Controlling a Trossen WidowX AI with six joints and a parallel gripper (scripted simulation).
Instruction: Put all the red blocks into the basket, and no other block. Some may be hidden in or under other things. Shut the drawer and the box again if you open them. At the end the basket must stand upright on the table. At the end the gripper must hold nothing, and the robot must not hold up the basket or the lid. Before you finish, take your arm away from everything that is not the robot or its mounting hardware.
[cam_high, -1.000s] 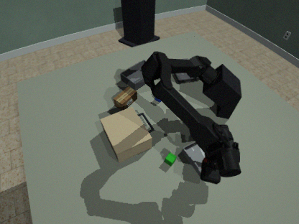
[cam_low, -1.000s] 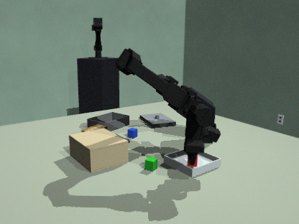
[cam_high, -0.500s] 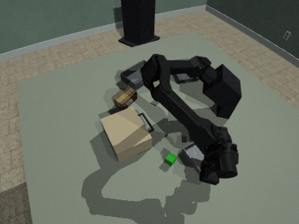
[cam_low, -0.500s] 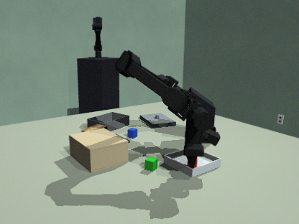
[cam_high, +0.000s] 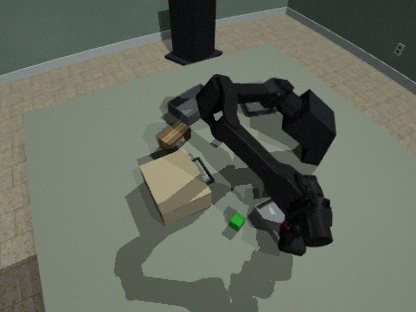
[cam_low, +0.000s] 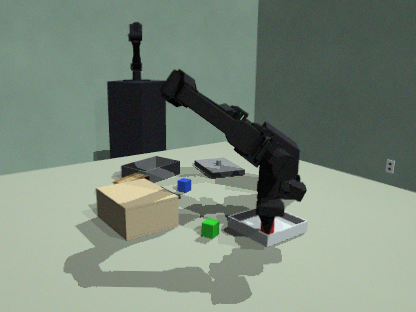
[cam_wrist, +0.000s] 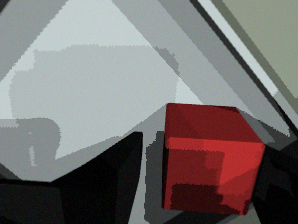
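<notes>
Right now my hand is 470 mm past the knobbed lid, 370 mm to the left of it and 40 mm above it. Round my hand: blue block 350 mm to the right, 190 mm behind, 40 mm below; then tan drawer cabinet 340 mm to the right, 90 mm ahead, 20 mm below; then shallow tray 40 mm below, 40 mm behind, 10 mm to the right.
</notes>
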